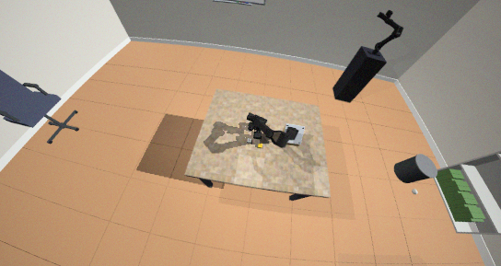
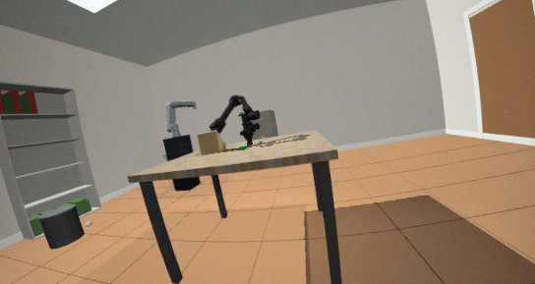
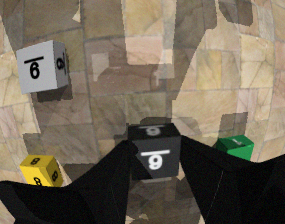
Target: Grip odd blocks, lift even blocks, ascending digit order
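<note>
Right now my gripper tip is 100 mm to the right of the yellow block, 40 mm past it and 10 mm above it. Also, from my gripper tip: white block: 80 mm to the left, 50 mm ahead, 10 mm below; then green block: 80 mm to the right, 30 mm behind, 10 mm below; then black block: 10 mm behind.
</note>
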